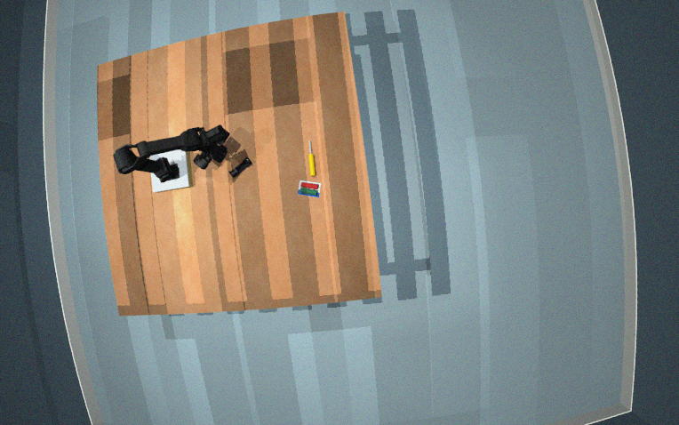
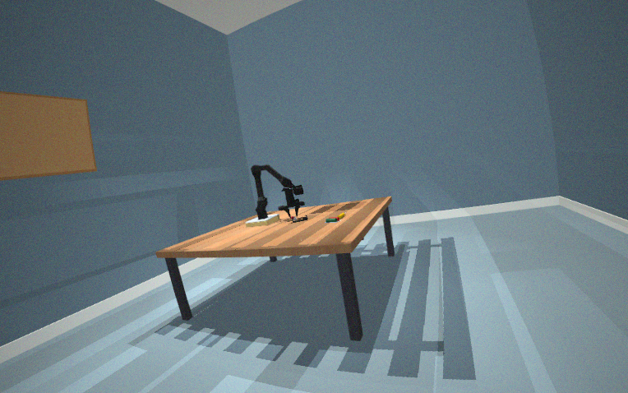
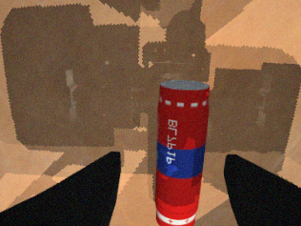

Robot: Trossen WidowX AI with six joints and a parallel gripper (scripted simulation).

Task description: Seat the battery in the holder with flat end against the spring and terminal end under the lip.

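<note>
Now: the battery right at my gripper tip. The rest, counted from my gripper tip: grey plate (60 mm ahead, 110 mm to the right); grey coil spring (50 mm ahead, 110 mm to the right); yellow-handled screwdriver (390 mm ahead, 120 mm to the right).
</note>
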